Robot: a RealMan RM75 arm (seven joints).
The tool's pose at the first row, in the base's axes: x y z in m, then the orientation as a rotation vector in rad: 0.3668, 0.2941, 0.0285, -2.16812, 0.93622, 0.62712
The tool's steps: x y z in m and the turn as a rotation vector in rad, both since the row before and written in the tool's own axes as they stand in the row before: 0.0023, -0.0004, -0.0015, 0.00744, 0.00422, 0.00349; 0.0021, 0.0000, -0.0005, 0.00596, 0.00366, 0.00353; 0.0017, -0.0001, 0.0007, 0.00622, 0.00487, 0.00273; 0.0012, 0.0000, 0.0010, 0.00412, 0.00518, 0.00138; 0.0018, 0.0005, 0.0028, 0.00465, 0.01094, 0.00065; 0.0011, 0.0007, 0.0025, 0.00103, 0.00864, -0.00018; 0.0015, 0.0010, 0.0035, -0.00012, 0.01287, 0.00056; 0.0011, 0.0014, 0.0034, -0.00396, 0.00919, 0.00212; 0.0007, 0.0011, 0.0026, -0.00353, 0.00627, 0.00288; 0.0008, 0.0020, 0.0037, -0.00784, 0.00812, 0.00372; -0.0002, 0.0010, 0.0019, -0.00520, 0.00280, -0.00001; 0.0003, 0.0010, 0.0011, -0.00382, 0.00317, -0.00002; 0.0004, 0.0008, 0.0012, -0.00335, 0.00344, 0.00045
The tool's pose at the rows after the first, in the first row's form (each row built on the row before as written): 0.3688, 0.2922, 0.0281, -2.16247, 0.94333, 0.62003; 0.3702, 0.2909, 0.0271, -2.15781, 0.94998, 0.61442; 0.3712, 0.2907, 0.0256, -2.15378, 0.95638, 0.60703; 0.3718, 0.2909, 0.0242, -2.15221, 0.96117, 0.59993; 0.3722, 0.2919, 0.0210, -2.15323, 0.96826, 0.58626; 0.3720, 0.2929, 0.0184, -2.15658, 0.97280, 0.57670; 0.3718, 0.2943, 0.0147, -2.16267, 0.98032, 0.56381; 0.3710, 0.2956, 0.0112, -2.16975, 0.98731, 0.55773; 0.3703, 0.2966, 0.0086, -2.17475, 0.99365, 0.55474; 0.3689, 0.2979, 0.0048, -2.18409, 1.00161, 0.55283; 0.3678, 0.2989, 0.0032, -2.19001, 1.00269, 0.55310; 0.3671, 0.2990, 0.0019, -2.19490, 1.00405, 0.55213; 0.3666, 0.2993, 0.0005, -2.19932, 1.00613, 0.55080
